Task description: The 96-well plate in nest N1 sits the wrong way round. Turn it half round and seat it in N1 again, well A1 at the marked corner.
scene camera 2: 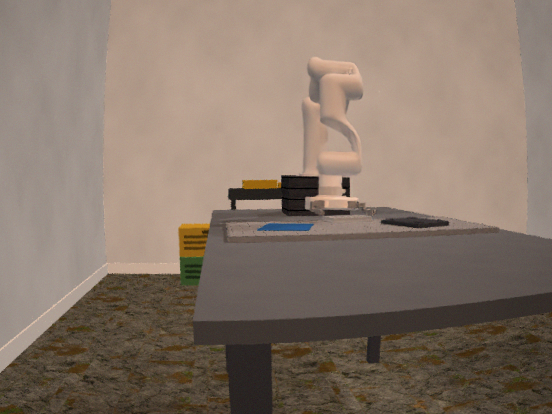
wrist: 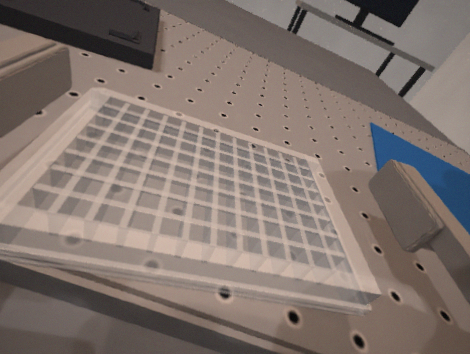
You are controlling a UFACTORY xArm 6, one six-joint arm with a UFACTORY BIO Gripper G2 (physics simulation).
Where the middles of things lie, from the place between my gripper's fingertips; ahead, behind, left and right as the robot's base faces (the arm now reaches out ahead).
Now: the clear 96-well plate (wrist: 118, 187) 30 mm behind my hand, 10 mm to the left of it and 20 mm below it.
